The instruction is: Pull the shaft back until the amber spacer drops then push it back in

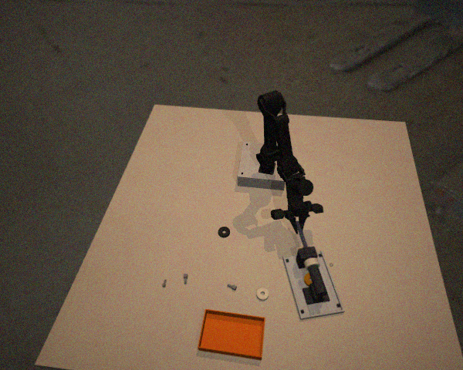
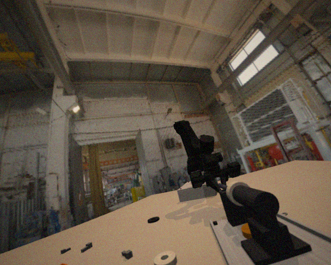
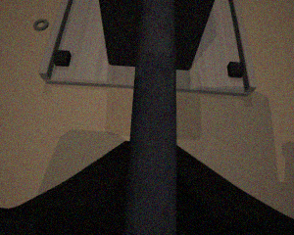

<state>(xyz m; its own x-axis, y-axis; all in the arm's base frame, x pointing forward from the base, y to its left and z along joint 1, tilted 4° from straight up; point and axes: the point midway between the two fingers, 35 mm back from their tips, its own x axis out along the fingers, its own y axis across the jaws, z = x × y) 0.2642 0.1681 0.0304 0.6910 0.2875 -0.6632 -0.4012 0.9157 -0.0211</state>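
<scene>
My gripper tip is now 5 cm short of the dark shaft, 2 cm to the right of it and 3 cm below it. Round my gripper tip: orange tray: 40 cm ahead, 16 cm to the right, 4 cm below; then white spacer: 13 cm ahead, 6 cm to the left, 3 cm above; then amber spacer: 15 cm ahead, 7 cm to the left, 4 cm below.
</scene>
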